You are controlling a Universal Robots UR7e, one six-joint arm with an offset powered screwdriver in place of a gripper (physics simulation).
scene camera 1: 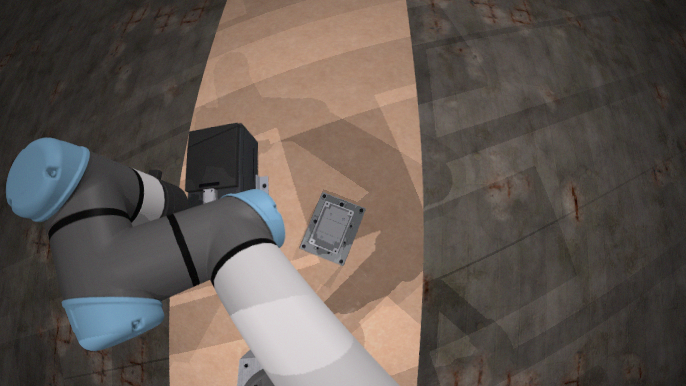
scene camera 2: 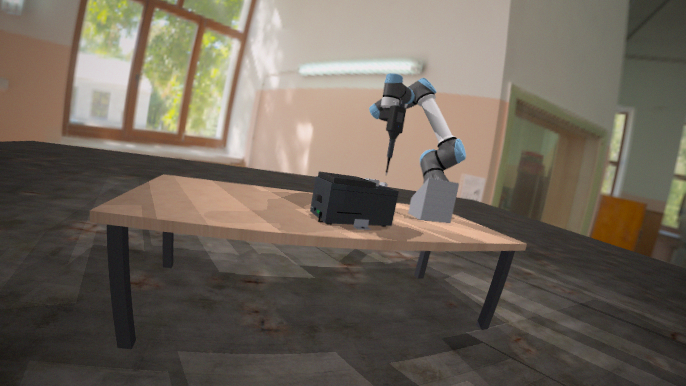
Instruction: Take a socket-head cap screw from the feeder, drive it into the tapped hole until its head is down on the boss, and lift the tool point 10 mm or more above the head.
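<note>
The black box-shaped screw feeder (scene camera 1: 215,157) (scene camera 2: 357,204) stands on the table, with a small light metal part at its top near the arm's side. My screwdriver (scene camera 2: 386,173) points down in the scene camera 2 view, its thin tip a short gap above the feeder's top at that metal part. The tip is too small to tell whether a screw is on it. In the scene camera 1 view the arm hides the tip. The grey metal workpiece (scene camera 1: 332,227) lies turned at an angle on the table, with a raised rectangular frame and several dark holes. I cannot tell which is the tapped hole.
A small grey bracket (scene camera 1: 263,185) (scene camera 2: 361,223) sits at the feeder's foot. The arm's pale link (scene camera 1: 300,320) (scene camera 2: 436,119) passes over the wooden table (scene camera 1: 325,45) (scene camera 2: 200,200) between feeder and workpiece on the base side. The grey robot pedestal (scene camera 2: 436,202) stands behind the feeder.
</note>
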